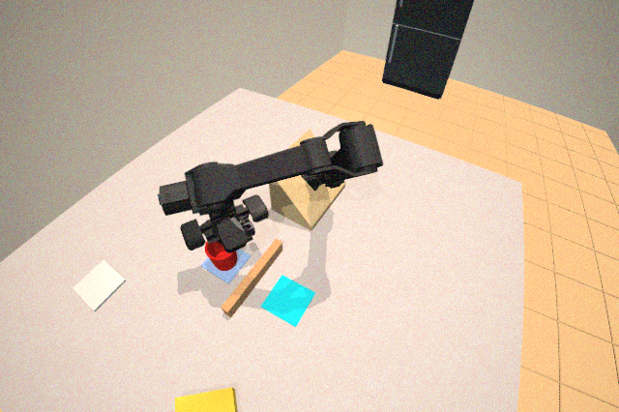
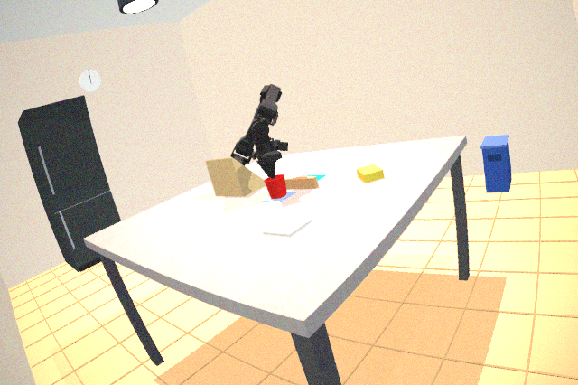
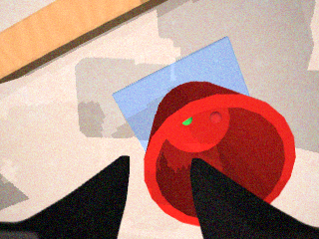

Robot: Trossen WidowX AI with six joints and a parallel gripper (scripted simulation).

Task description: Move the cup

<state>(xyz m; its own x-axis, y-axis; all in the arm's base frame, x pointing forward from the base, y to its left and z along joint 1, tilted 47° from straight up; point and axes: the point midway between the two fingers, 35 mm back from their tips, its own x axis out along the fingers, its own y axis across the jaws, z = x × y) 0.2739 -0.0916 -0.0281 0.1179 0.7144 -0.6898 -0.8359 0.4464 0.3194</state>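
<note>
Right now my gripper tip is 6 cm above the blue marble and 1 cm short of it. The rest, counted from my gripper tip: red cup 3 cm below, 3 cm ahead, 2 cm to the right; then green marble 6 cm below, 2 cm ahead, 1 cm to the right; then light blue pad 8 cm below, 2 cm to the right, 2 cm ahead.
</note>
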